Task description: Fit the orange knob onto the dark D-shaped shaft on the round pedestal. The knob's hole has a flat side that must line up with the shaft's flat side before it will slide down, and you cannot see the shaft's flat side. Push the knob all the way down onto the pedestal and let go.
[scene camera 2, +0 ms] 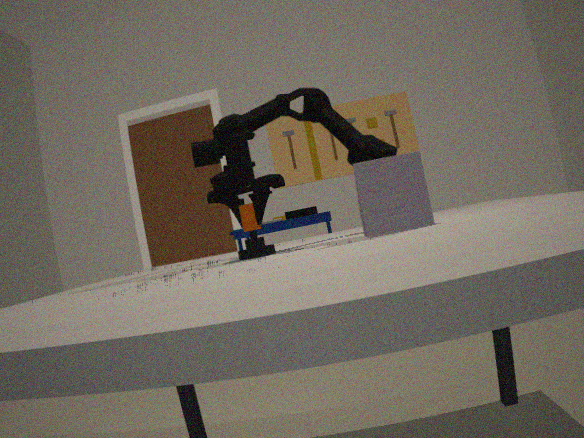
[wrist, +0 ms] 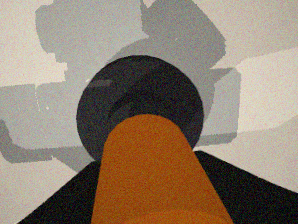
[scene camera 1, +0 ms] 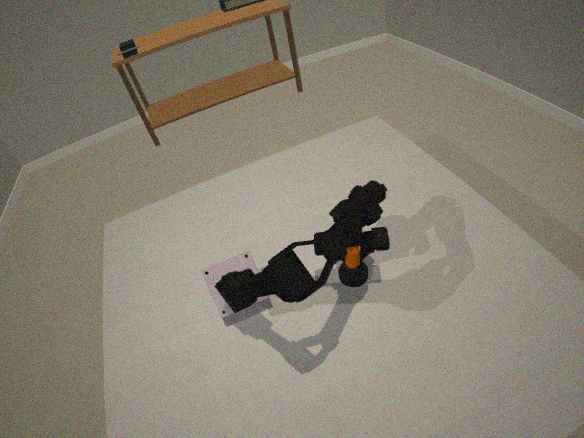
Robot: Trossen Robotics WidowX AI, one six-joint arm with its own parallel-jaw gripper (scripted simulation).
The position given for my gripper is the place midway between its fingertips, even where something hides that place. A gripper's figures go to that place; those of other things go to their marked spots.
My gripper (wrist: 147, 165): 0.10 m from the lens. An orange knob (wrist: 147, 164) is 0.07 m from the lens.
